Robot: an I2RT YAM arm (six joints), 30 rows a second.
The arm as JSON. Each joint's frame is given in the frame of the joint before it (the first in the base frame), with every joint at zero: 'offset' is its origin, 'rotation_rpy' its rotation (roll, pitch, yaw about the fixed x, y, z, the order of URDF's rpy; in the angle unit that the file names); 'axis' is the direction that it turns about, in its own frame. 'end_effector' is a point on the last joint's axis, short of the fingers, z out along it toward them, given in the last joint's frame.
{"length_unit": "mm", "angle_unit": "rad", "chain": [
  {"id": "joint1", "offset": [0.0, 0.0, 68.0], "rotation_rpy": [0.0, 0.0, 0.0], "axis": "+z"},
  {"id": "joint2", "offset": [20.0, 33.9, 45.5], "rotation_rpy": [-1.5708, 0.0, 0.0], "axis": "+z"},
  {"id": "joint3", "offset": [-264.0, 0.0, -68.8], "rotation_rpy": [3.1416, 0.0, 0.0], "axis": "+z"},
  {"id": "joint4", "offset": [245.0, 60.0, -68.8], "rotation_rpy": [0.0, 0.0, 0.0], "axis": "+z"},
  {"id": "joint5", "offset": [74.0, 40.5, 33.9], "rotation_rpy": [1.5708, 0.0, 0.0], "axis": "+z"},
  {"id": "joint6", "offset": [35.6, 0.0, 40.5], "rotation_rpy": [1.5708, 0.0, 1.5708], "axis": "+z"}
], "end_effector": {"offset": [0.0, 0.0, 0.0], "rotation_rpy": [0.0, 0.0, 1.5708]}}
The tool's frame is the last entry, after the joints.
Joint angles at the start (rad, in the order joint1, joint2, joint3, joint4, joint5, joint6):
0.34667, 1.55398, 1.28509, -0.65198, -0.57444, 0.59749
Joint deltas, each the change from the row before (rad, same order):
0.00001, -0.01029, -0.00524, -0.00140, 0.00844, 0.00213
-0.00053, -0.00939, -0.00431, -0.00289, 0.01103, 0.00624
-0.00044, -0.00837, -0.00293, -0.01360, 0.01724, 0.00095
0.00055, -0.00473, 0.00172, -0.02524, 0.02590, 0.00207
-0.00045, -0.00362, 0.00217, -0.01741, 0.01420, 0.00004
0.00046, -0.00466, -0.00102, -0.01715, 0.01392, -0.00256
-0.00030, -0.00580, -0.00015, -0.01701, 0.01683, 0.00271
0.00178, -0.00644, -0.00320, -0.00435, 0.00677, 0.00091
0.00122, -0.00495, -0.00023, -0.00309, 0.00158, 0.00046
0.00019, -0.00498, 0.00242, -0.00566, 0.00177, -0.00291
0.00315, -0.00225, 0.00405, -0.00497, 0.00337, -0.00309
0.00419, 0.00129, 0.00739, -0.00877, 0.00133, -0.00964
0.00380, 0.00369, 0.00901, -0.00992, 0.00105, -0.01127
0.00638, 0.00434, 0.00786, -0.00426, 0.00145, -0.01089
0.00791, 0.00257, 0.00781, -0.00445, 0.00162, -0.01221
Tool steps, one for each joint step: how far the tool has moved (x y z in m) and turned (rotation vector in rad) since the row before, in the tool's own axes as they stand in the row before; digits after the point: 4 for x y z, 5 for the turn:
0.0015, 0.0003, -0.0022, 0.00524, -0.00729, 0.00015
0.0012, 0.0001, -0.0022, 0.00817, -0.00815, 0.00543
0.0018, -0.0006, -0.0021, 0.01826, -0.00440, 0.00549
0.0018, -0.0009, -0.0017, 0.03040, -0.00107, 0.01110
0.0011, -0.0005, -0.0016, 0.01758, -0.00007, 0.00598
0.0018, -0.0009, -0.0012, 0.01812, 0.00213, 0.00347
0.0015, -0.0008, -0.0018, 0.01966, -0.00151, 0.00813
0.0015, 0.0001, -0.0011, 0.00568, -0.00195, 0.00008
0.0009, 0.0006, -0.0013, 0.00016, -0.00134, -0.00117
0.0005, 0.0008, -0.0020, 0.00051, -0.00217, -0.00382
0.0005, 0.0015, -0.0011, 0.00129, -0.00095, -0.00602
0.0003, 0.0018, -0.0005, 0.00137, 0.00381, -0.01159
-0.0001, 0.0017, -0.0001, 0.00218, 0.00518, -0.01210
-0.0001, 0.0023, 0.0006, -0.00012, 0.00363, -0.01535
0.0003, 0.0028, 0.0003, -0.00119, 0.00329, -0.01848

